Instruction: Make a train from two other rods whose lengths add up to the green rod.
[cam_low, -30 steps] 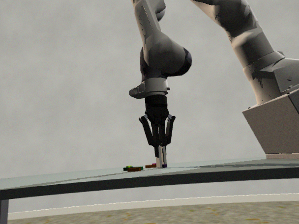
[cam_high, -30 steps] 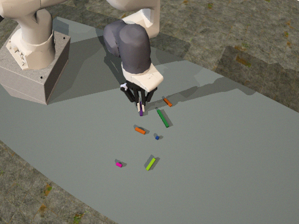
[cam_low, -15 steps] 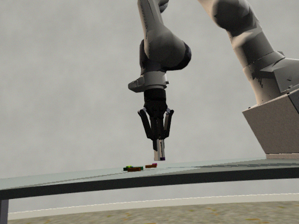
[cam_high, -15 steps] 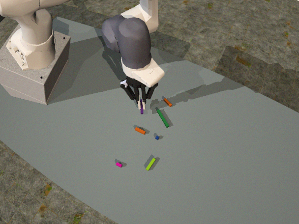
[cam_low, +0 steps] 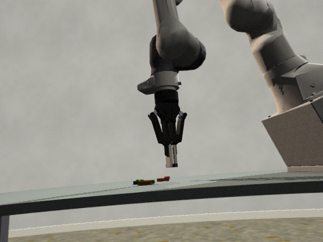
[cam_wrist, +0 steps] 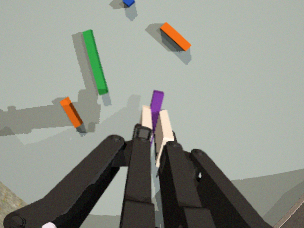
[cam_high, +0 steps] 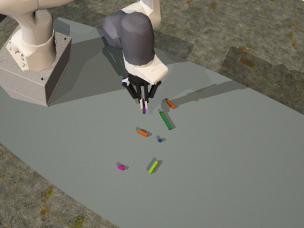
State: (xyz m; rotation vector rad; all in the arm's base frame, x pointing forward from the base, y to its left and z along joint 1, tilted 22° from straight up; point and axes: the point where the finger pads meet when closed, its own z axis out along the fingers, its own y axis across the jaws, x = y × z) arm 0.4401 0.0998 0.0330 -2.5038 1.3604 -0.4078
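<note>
The magenta rod is 60 mm ahead of my hand, 240 mm to the right of it and 70 mm below it. The rest, counted from my hand: purple rod 30 mm below; blue rod 110 mm ahead, 70 mm to the right, 70 mm below; green rod 90 mm ahead, 10 mm to the left, 70 mm below.
</note>
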